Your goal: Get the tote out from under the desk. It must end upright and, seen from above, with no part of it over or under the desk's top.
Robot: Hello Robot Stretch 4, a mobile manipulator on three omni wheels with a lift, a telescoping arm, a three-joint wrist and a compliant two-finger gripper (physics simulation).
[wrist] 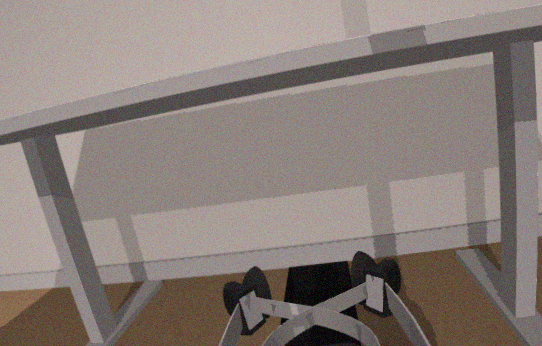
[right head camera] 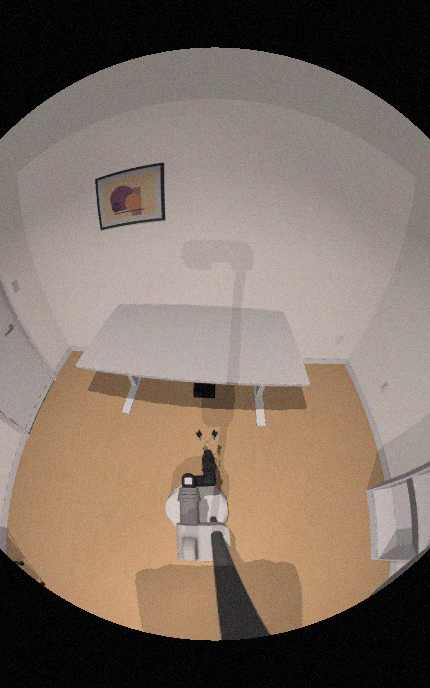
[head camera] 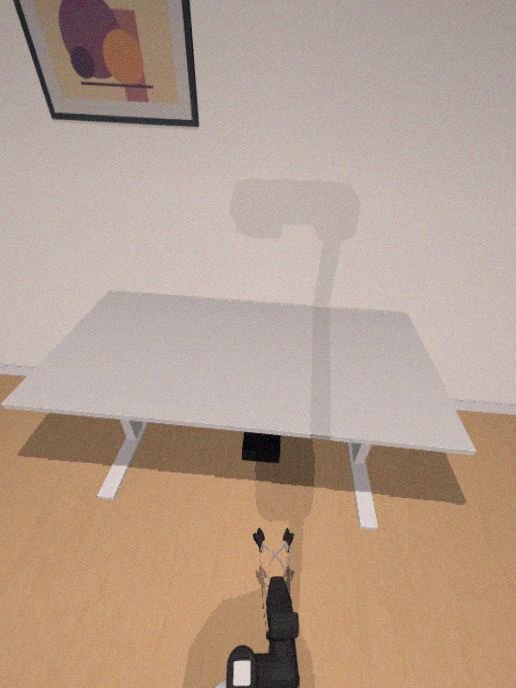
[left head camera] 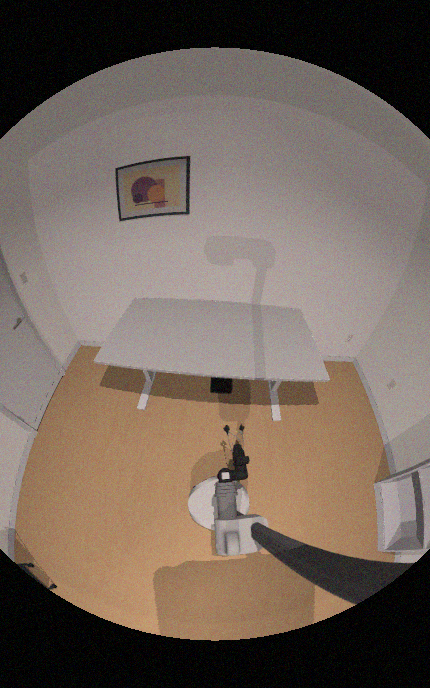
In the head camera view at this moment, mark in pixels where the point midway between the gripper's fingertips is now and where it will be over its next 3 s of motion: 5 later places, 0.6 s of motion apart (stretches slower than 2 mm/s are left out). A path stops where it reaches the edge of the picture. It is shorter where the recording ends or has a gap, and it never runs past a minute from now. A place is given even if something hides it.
My gripper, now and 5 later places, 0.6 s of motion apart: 272, 529; 272, 518; 270, 481; 269, 449; 268, 441; 267, 485
